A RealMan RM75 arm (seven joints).
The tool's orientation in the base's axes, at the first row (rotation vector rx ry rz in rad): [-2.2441 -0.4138 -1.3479]
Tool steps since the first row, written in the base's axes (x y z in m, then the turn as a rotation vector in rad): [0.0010 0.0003 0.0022 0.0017 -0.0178 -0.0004]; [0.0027 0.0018 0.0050 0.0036 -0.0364 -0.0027]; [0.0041 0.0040 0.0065 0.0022 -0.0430 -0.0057]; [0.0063 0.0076 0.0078 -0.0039 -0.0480 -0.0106]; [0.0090 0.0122 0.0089 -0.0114 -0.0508 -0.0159]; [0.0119 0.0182 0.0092 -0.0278 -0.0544 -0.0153]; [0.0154 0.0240 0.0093 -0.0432 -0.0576 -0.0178]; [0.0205 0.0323 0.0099 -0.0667 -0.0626 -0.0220]
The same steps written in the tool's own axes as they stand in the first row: [0.0024 -0.0003 0.0000 0.0003 0.0158 -0.0084]; [0.0057 -0.0014 0.0010 -0.0010 0.0329 -0.0163]; [0.0077 -0.0030 0.0026 -0.0044 0.0384 -0.0197]; [0.0099 -0.0052 0.0057 -0.0116 0.0409 -0.0250]; [0.0122 -0.0080 0.0098 -0.0198 0.0409 -0.0300]; [0.0139 -0.0117 0.0151 -0.0270 0.0357 -0.0443]; [0.0156 -0.0149 0.0208 -0.0364 0.0315 -0.0564]; [0.0186 -0.0195 0.0289 -0.0512 0.0252 -0.0748]
